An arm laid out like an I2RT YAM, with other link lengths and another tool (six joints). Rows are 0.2 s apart.
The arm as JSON. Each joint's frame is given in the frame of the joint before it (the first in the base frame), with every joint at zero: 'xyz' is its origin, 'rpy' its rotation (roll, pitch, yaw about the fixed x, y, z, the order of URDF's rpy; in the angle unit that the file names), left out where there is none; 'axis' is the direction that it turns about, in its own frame. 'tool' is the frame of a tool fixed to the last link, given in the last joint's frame.
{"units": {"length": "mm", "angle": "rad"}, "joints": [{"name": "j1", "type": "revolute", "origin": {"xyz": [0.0, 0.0, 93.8]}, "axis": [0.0, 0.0, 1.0]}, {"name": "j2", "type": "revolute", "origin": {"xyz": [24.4, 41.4, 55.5], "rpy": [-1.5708, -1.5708, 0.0]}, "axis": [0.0, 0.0, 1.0]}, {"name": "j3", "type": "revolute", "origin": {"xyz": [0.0, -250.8, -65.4], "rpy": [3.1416, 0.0, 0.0]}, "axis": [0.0, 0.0, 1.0]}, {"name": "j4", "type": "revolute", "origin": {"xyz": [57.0, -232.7, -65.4], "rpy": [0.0, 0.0, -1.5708]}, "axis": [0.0, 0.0, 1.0]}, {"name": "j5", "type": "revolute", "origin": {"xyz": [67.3, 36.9, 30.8], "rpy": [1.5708, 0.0, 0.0]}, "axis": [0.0, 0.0, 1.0]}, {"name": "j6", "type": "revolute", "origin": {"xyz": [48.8, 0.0, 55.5], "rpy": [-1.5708, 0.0, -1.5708]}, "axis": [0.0, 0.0, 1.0]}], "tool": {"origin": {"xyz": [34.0, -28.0, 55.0], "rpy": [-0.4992, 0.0, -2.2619]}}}
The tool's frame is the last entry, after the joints.
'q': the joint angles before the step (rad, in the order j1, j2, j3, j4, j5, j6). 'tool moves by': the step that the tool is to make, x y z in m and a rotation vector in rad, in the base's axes. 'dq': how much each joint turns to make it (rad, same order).
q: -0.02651 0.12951 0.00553 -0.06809 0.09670 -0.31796
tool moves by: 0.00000 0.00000 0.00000 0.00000 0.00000 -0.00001
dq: 0.00001 0.00000 0.00000 0.00000 0.00002 0.00000
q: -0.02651 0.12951 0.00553 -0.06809 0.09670 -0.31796
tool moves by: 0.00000 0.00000 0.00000 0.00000 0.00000 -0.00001
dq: 0.00001 0.00000 0.00000 0.00000 0.00002 0.00000
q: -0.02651 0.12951 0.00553 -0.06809 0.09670 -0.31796
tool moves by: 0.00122 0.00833 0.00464 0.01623 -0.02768 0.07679
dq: -0.00002 0.00042 0.00000 0.02750 -0.07859 0.00305
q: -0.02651 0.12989 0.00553 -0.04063 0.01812 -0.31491
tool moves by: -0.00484 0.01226 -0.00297 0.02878 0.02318 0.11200
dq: -0.00004 -0.00038 0.00001 -0.02404 -0.11524 0.00801
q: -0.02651 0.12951 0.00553 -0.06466 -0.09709 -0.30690
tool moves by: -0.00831 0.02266 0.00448 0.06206 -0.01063 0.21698
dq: 0.00001 0.00039 0.00000 0.01413 -0.22467 0.02251
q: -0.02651 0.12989 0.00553 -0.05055 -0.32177 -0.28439
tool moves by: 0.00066 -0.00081 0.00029 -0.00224 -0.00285 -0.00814
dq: -0.00004 -0.00007 0.00001 0.00259 0.00835 -0.00077
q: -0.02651 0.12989 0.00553 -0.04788 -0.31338 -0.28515
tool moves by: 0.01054 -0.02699 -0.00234 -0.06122 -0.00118 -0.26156
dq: -0.00001 0.00000 0.00002 -0.00001 0.26817 -0.01564
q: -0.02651 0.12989 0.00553 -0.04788 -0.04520 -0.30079
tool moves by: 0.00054 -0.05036 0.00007 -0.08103 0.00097 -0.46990
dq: -0.00045 0.00035 0.00077 0.00073 0.47639 0.00036
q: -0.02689 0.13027 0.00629 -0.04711 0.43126 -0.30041
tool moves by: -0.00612 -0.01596 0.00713 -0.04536 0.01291 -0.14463
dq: -0.00006 0.00192 0.02899 -0.02745 0.15025 -0.02328
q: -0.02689 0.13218 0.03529 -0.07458 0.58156 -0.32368
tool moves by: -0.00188 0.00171 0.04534 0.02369 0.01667 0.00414
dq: 0.00003 0.10261 0.20676 -0.13582 -0.00836 0.02633
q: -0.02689 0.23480 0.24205 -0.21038 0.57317 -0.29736
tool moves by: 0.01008 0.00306 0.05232 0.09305 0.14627 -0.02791
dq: -0.00002 0.31738 0.34828 -0.23995 -0.00039 0.11100
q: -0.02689 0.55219 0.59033 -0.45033 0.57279 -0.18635
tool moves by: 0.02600 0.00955 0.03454 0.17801 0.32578 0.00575
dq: -0.03168 0.43487 0.43831 -0.40055 -0.12399 0.12893
